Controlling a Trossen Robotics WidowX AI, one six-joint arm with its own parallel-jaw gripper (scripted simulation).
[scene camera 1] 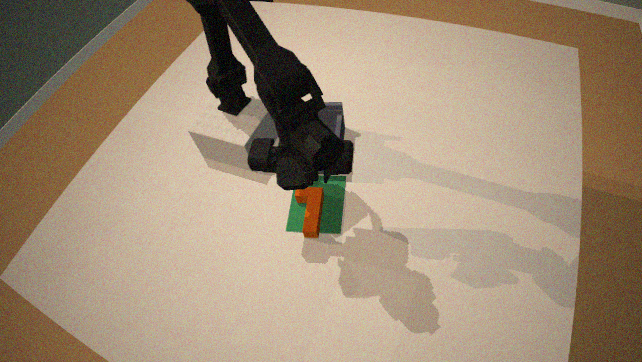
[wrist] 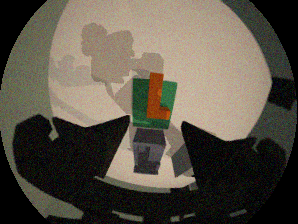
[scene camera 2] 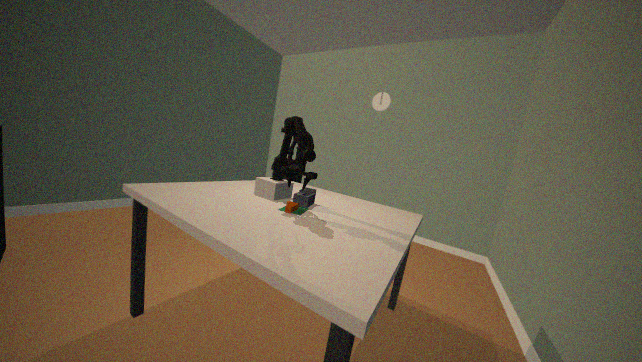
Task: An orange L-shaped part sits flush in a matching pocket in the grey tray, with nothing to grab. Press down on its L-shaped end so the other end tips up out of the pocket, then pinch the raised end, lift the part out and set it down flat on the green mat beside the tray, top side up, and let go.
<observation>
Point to an orange L-shaped part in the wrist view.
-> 153, 110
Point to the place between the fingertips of my gripper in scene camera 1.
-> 306, 180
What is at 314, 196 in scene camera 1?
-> An orange L-shaped part.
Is my gripper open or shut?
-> Open.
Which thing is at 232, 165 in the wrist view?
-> My gripper.
</observation>
